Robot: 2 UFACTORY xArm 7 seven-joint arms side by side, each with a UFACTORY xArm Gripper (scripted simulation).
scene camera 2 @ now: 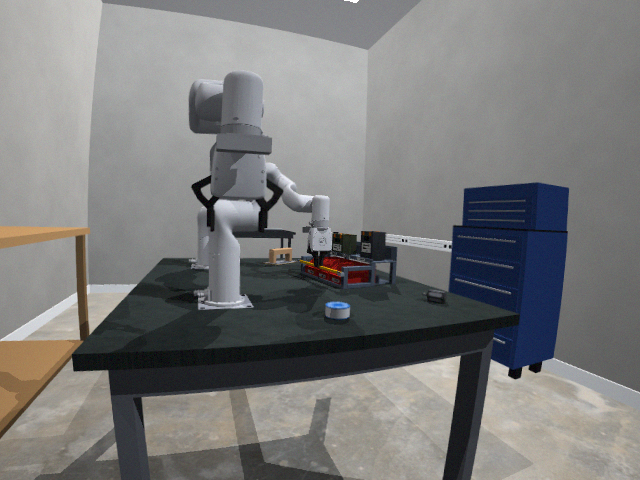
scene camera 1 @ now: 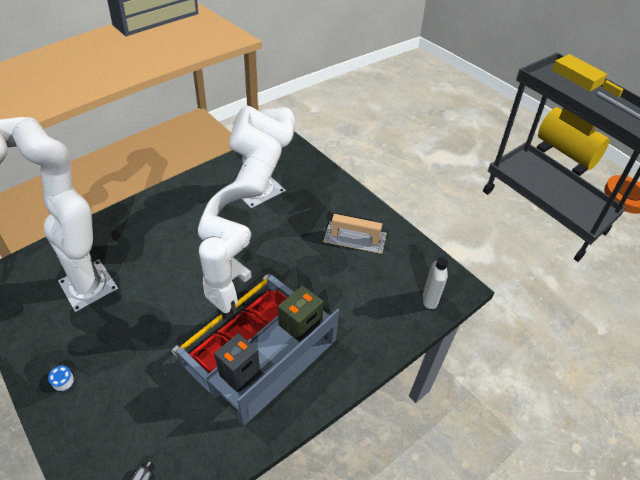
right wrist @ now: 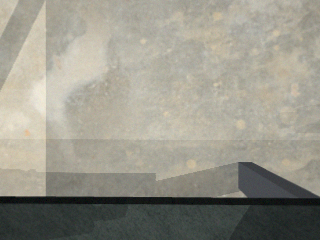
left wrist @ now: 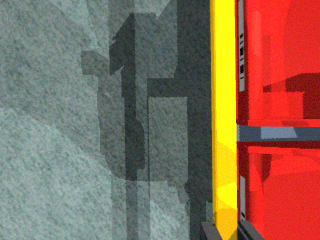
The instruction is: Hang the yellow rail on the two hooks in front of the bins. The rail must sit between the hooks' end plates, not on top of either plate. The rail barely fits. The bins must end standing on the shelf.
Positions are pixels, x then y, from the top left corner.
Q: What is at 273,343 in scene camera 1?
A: A grey-blue shelf.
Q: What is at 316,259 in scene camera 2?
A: My left gripper.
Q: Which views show my right gripper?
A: Scene camera 2 only.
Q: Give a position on a white bottle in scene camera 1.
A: At 437,277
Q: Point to a grey-blue shelf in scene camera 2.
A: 390,251
